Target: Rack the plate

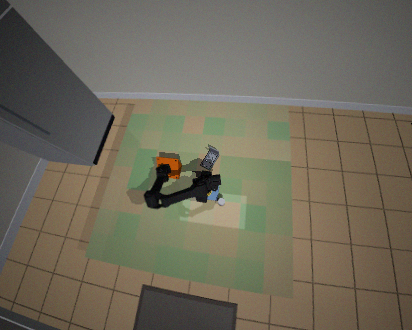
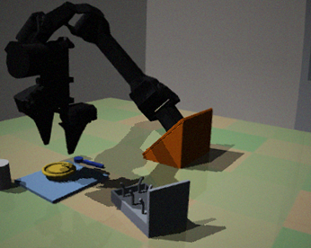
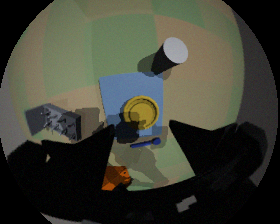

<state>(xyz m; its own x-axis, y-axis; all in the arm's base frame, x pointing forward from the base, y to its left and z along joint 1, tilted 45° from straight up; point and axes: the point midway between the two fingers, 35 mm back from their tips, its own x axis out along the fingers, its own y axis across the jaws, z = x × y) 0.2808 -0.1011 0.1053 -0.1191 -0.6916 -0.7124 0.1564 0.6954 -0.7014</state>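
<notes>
Right now my gripper tip is 50 mm above the yellow plate. Also, from my gripper tip: cup (100 mm ahead, 70 mm to the right, 40 mm below); blue spoon (100 mm behind, 60 mm below, 10 mm to the right); blue mat (60 mm below, 10 mm to the left, 10 mm ahead).
</notes>
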